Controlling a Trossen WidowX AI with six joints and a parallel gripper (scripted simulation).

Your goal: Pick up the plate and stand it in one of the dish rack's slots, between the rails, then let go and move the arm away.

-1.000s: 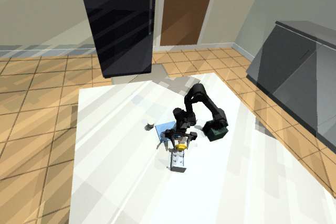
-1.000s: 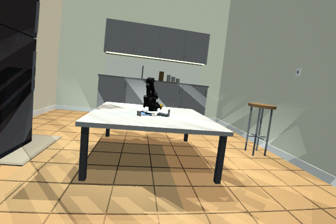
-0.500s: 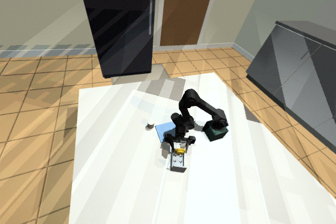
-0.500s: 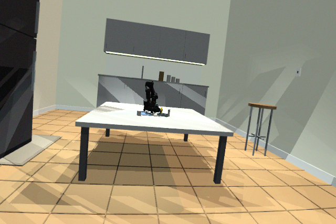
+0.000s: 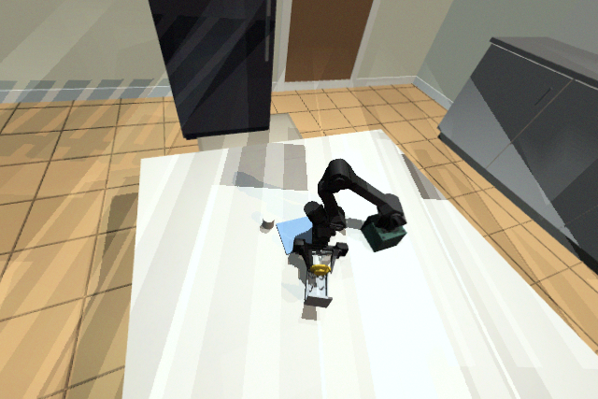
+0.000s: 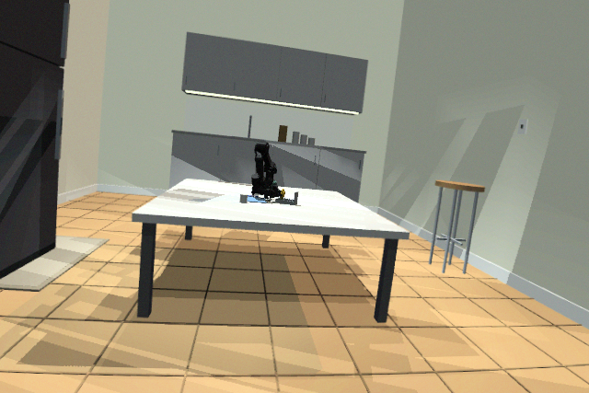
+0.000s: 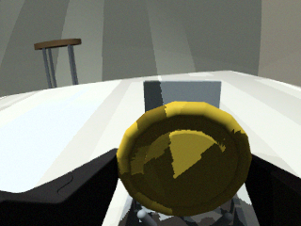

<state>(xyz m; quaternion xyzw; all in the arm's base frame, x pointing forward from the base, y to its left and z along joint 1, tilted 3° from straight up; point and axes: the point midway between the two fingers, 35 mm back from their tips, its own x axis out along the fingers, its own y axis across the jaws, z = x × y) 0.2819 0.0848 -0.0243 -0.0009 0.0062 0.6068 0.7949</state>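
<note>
My gripper tip is now 10 mm to the left of the yellow plate. From my gripper tip the other things lie so: blue spoon 200 mm to the right, 90 mm behind, 50 mm below; grey dish rack 30 mm below, 20 mm to the left, 10 mm ahead; white cup 230 mm to the right, 140 mm ahead, 30 mm below.
</note>
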